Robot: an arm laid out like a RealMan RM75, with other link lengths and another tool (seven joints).
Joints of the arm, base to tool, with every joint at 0 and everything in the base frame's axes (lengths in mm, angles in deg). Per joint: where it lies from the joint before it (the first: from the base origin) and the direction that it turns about. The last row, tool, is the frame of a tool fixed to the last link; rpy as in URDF.
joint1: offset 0 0 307.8 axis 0 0 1
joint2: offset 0 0 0 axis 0 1 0
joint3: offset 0 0 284.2 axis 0 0 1
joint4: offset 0 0 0 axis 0 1 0
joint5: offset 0 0 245.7 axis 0 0 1
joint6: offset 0 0 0 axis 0 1 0
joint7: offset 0 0 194.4 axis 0 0 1
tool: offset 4 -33 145 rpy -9.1 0 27.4
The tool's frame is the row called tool.
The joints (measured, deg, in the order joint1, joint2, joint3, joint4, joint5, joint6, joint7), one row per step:
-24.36 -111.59 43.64 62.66 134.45 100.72 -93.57
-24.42 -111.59 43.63 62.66 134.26 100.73 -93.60
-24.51 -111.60 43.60 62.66 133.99 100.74 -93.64
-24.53 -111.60 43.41 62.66 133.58 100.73 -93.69
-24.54 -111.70 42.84 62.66 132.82 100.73 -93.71
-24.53 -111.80 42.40 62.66 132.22 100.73 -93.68
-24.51 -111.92 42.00 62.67 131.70 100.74 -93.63
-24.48 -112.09 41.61 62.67 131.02 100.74 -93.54
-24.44 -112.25 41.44 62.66 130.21 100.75 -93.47
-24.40 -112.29 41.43 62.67 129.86 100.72 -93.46
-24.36 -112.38 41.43 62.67 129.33 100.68 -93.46
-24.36 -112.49 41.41 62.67 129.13 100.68 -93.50
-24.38 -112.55 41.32 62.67 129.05 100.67 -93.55
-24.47 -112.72 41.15 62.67 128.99 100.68 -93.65
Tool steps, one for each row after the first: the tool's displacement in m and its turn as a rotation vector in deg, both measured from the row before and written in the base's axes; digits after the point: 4 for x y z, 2 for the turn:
0.0015 0.0008 0.0000 0.07 -0.17 -0.11
0.0022 0.0012 0.0000 0.11 -0.26 -0.16
0.0022 0.0015 0.0008 0.32 -0.42 -0.08
0.0044 0.0029 0.0015 0.71 -0.95 -0.11
0.0034 0.0021 0.0010 0.54 -0.75 -0.12
0.0031 0.0017 0.0008 0.47 -0.67 -0.11
0.0041 0.0018 0.0004 0.51 -0.84 -0.21
0.0049 0.0015 -0.0003 0.36 -0.86 -0.32
0.0018 0.0006 0.0000 0.16 -0.31 -0.12
0.0030 0.0009 -0.0003 0.20 -0.50 -0.19
0.0016 0.0002 -0.0007 0.05 -0.28 -0.04
0.0008 0.0004 -0.0001 0.09 -0.17 0.03
0.0017 0.0006 -0.0007 0.08 -0.30 0.04

